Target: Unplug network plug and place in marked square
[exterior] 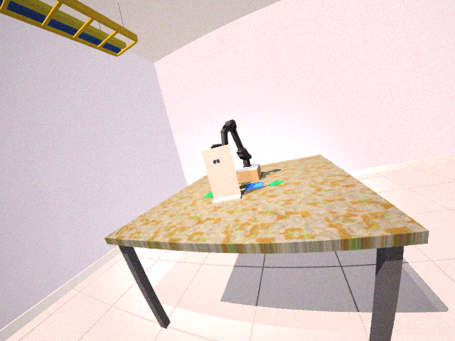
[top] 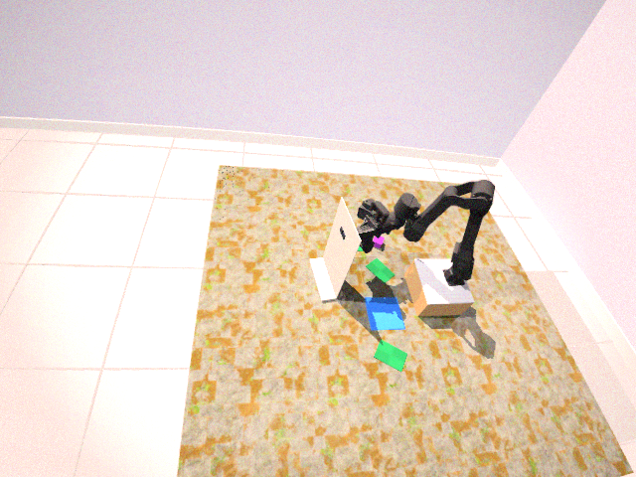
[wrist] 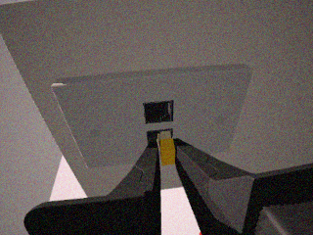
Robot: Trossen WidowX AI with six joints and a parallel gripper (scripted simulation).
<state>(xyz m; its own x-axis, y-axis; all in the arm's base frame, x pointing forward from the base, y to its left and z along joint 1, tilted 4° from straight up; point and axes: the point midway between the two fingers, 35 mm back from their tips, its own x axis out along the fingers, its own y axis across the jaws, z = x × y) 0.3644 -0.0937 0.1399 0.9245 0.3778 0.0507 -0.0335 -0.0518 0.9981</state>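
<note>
Now: the yellowish plug 1 cm ahead of my gripper tip. The rest, counted from my gripper tip: blue marked square (23 cm below, 15 cm behind, 14 cm to the left); then cream panel (9 cm below, 3 cm ahead).
</note>
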